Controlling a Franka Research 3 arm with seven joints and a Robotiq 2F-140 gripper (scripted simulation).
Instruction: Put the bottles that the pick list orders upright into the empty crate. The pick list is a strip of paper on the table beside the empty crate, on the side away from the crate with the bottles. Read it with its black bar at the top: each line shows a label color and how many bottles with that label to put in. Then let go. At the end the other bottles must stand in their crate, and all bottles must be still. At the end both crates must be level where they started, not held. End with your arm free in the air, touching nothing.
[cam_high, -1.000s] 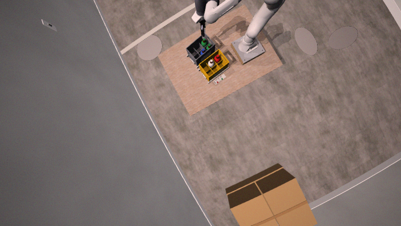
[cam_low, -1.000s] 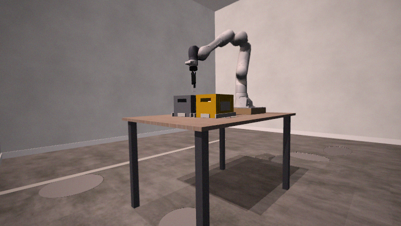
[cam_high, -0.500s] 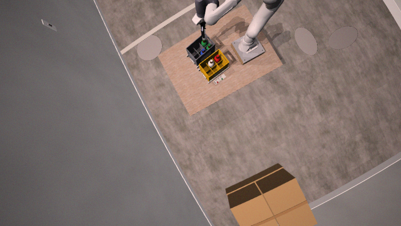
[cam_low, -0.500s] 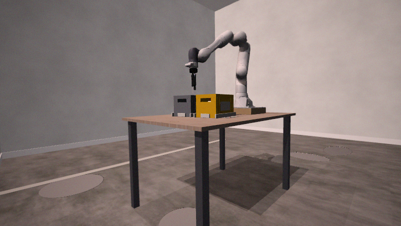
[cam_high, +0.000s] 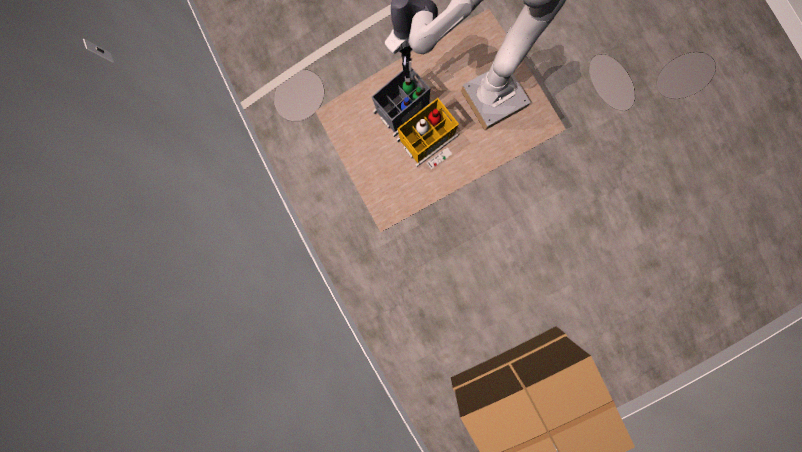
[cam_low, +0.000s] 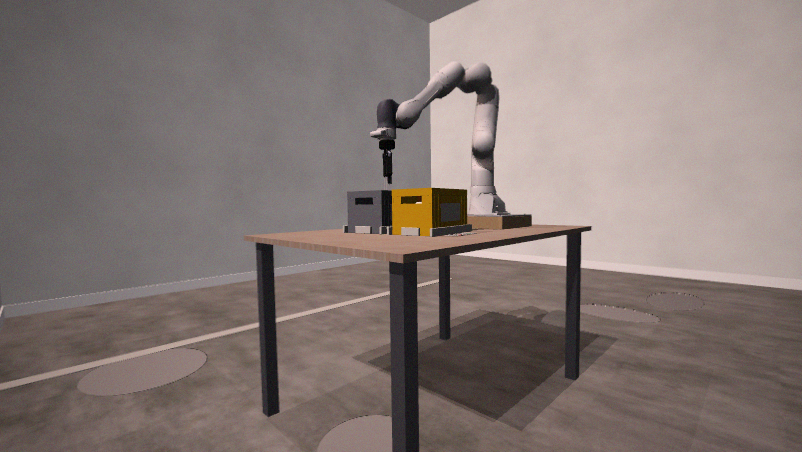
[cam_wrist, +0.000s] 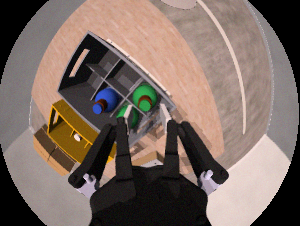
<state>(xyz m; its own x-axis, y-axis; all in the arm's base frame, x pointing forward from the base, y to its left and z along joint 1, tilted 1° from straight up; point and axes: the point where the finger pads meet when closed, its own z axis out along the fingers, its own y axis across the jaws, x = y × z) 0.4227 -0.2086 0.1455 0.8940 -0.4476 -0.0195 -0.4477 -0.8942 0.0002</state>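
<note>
The grey crate is 13 cm below my hand, 7 cm to the left of it and 7 cm ahead of it. From my hand the other things lie so: blue bottle 13 cm below, 11 cm to the left, 6 cm ahead; then red bottle 24 cm to the left, 13 cm below, 7 cm behind; then white bottle 26 cm to the left, 13 cm below, 2 cm ahead.
</note>
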